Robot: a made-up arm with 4 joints. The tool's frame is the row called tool. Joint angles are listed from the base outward. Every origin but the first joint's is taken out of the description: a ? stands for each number. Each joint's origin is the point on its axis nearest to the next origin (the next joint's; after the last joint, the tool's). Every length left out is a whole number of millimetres.
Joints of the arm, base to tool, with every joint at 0 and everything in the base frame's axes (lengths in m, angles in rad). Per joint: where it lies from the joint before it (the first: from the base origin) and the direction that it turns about. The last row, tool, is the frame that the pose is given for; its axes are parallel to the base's.
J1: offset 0 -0.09 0.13 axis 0 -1 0
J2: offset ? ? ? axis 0 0 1
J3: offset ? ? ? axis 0 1 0
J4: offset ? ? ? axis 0 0 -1
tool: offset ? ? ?
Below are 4 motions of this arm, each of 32 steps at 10 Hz.
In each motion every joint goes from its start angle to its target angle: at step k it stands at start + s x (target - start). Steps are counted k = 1, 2, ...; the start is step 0. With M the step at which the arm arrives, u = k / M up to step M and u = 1 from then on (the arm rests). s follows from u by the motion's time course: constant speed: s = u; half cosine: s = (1 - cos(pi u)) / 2; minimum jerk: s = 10 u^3 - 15 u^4 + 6 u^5.
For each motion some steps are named. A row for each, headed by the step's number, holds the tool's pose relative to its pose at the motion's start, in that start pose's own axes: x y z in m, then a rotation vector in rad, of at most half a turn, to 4 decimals.
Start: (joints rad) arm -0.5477 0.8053 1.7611 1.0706
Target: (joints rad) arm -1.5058 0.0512 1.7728 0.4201
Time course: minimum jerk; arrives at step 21
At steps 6, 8, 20, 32:
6: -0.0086 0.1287 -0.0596 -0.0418 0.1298 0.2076
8: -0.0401 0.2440 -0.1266 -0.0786 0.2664 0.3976
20: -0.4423 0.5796 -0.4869 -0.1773 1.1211 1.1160
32: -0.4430 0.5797 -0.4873 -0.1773 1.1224 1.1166

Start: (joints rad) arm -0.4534 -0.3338 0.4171 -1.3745
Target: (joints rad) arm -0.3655 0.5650 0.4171 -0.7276
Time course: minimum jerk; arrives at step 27
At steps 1, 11, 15, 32:
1: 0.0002 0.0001 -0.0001 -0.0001 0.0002 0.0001
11: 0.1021 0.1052 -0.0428 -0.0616 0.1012 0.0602
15: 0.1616 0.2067 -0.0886 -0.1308 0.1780 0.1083
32: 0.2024 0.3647 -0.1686 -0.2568 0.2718 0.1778

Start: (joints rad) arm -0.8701 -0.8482 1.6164 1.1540
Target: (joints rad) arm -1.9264 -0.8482 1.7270 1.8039
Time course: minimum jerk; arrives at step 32
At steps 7, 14, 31, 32:
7: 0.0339 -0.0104 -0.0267 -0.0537 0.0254 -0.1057
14: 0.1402 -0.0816 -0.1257 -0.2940 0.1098 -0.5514
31: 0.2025 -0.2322 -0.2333 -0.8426 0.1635 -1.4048
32: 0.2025 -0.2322 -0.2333 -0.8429 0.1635 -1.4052

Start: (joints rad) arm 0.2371 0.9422 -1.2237 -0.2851
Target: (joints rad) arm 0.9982 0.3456 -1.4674 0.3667
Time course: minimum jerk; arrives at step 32
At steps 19, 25, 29, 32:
19: 0.1563 -0.0970 0.3720 -0.5065 -0.5064 -0.1847
25: 0.1596 -0.0591 0.5568 -0.6111 -0.7873 -0.2432
29: 0.1530 -0.0434 0.6041 -0.6283 -0.8660 -0.2562
32: 0.1521 -0.0416 0.6091 -0.6299 -0.8746 -0.2576

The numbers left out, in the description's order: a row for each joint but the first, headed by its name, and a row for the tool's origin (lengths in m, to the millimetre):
J2: 0.35 0 -0.07
J3: 0.22 0.15 0
J4: 0.25 0 -0.06
tool: 0.39 0.01 0

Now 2 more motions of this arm.
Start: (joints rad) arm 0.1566 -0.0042 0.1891 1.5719
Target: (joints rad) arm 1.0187 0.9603 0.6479 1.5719
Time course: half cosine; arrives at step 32
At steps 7, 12, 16, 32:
7: -0.0515 0.0185 0.0743 0.0458 -0.0281 0.1058
12: -0.1415 0.0207 0.2042 0.1238 -0.1129 0.2755
16: -0.2282 -0.0115 0.3251 0.1984 -0.2378 0.4199
32: -0.4239 -0.2129 0.5541 0.3738 -0.7255 0.6422

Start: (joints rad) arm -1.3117 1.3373 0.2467 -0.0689
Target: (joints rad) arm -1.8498 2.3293 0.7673 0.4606
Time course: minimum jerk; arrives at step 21
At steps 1, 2, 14, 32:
1: -0.0001 0.0008 -0.0006 0.0003 0.0006 0.0006
2: -0.0010 0.0058 -0.0043 0.0023 0.0047 0.0042
14: -0.3257 0.5279 -0.2541 0.0055 0.3117 0.4712
32: -0.4465 0.6076 -0.2688 -0.0568 0.3035 0.5875

